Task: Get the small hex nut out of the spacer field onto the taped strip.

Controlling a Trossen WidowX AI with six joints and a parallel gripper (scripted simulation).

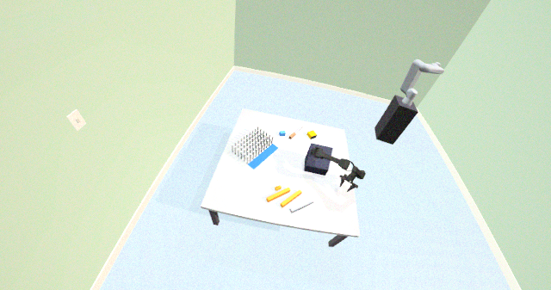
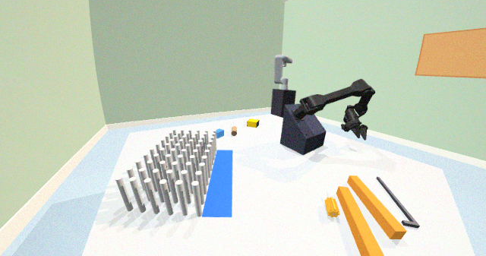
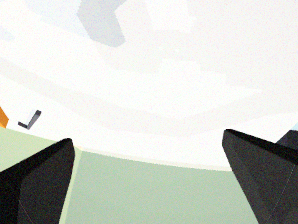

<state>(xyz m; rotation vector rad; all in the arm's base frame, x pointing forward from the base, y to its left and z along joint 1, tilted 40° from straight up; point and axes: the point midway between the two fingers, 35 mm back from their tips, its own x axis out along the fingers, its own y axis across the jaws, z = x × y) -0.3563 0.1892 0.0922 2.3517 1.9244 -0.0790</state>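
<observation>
My gripper tip is 700 mm short of the blue block, 510 mm to the left of it and 50 mm above it. The rest, counted from my gripper tip: blue taped strip (790 mm ahead, 150 mm to the right, 70 mm below); then yellow block (630 mm to the right, 380 mm ahead, 50 mm below); then yellow brush-like tool (560 mm ahead, 150 mm to the left, 50 mm below).
</observation>
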